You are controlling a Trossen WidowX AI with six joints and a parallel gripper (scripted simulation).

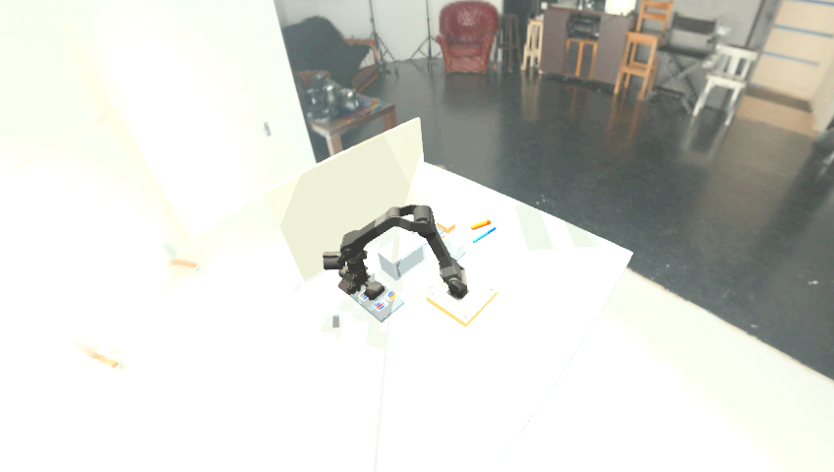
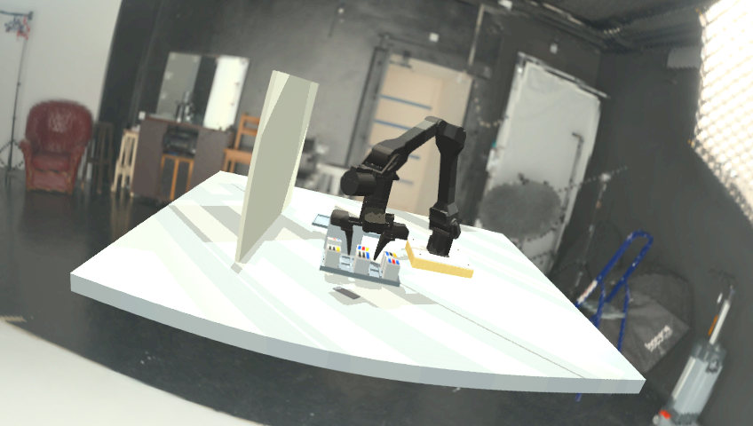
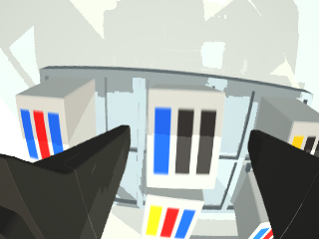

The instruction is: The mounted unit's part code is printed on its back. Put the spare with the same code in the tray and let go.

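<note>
The grey rack lies 40 mm to the right of my gripper tip, 40 mm below it and 10 mm behind it. From my gripper tip the other things lie so: orange block: 510 mm to the right, 40 mm ahead, 30 mm below; dark flat piece: 130 mm to the left, 50 mm below, 30 mm ahead; tall cream panel: 270 mm ahead, 250 mm to the right, 180 mm above.
</note>
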